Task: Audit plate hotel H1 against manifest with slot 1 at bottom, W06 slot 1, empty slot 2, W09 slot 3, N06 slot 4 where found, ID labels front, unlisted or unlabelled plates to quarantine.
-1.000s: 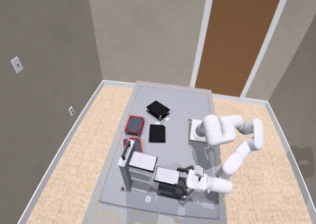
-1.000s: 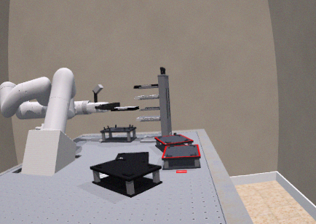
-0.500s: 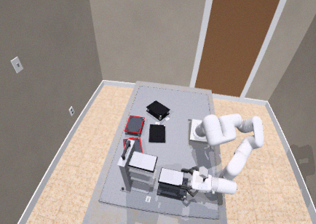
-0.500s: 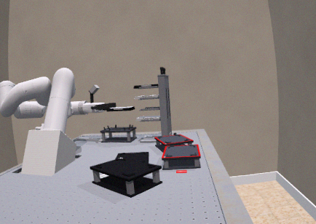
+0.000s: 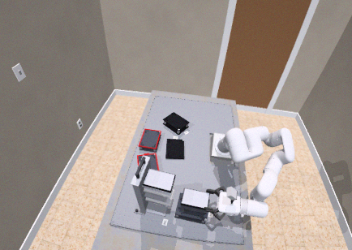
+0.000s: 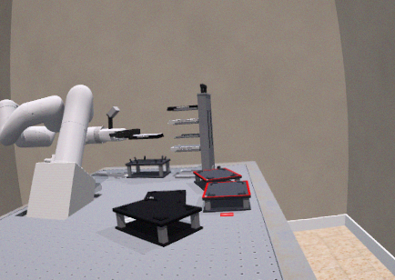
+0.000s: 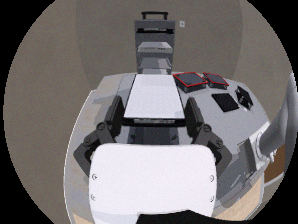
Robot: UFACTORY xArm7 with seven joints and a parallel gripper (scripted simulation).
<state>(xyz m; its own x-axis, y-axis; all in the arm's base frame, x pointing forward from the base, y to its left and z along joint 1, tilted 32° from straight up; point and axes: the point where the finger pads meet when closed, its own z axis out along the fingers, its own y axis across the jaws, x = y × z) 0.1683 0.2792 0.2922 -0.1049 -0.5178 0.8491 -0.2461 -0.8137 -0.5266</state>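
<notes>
My hand is 50 mm short of the grey plate, 10 mm to the left of it and 20 mm above it. The rest, counted from my hand: plate hotel H1: 300 mm ahead, 80 mm to the right, 20 mm below; then pale plate: 220 mm ahead, 60 mm to the right, 40 mm above.
</notes>
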